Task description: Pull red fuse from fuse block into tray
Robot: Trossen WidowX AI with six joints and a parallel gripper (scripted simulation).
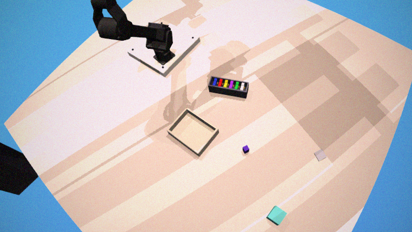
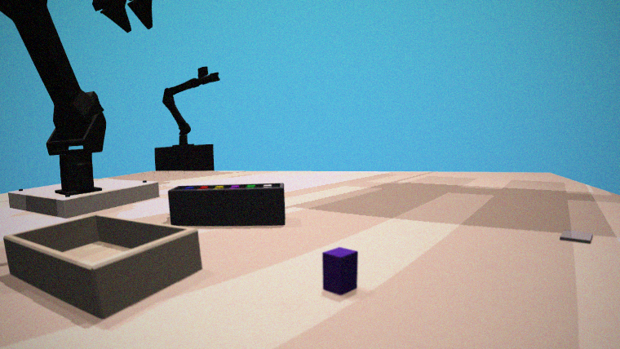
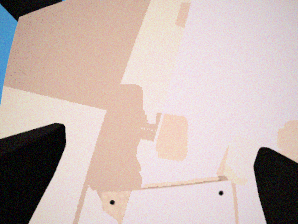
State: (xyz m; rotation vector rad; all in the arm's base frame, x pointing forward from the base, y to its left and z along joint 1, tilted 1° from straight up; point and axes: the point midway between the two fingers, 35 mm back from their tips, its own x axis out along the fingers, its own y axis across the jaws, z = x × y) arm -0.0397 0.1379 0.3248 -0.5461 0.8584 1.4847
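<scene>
My gripper tip is now 300 mm above the red fuse, 290 mm short of it and 110 mm to the left of it. Round my gripper tip: square tray 350 mm ahead, 320 mm below, 290 mm to the right; blue fuse 300 mm below, 280 mm ahead, 120 mm to the right; yellow fuse 310 mm ahead, 300 mm below, 100 mm to the right.
</scene>
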